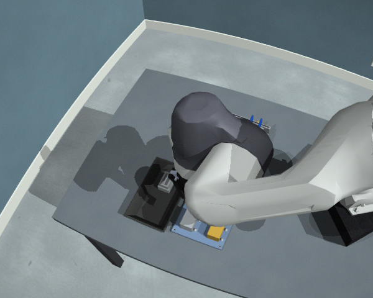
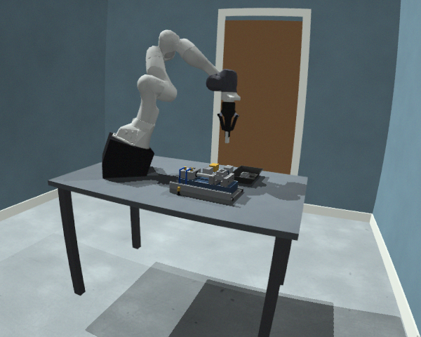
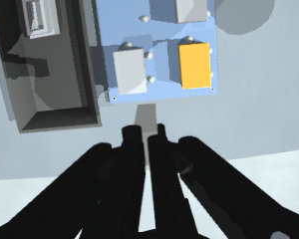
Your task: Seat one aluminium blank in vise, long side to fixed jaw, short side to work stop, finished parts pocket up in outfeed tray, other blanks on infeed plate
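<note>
My gripper is now 10 mm short of the moving jaw, 370 mm to the left of it and 130 mm above it. From my hand the other things lie so: blue infeed plate 30 mm behind, 60 mm to the right, 210 mm below; then vise hose block 120 mm behind, 350 mm to the right, 130 mm below; then brass blank 70 mm behind, 10 mm to the right, 180 mm below.
</note>
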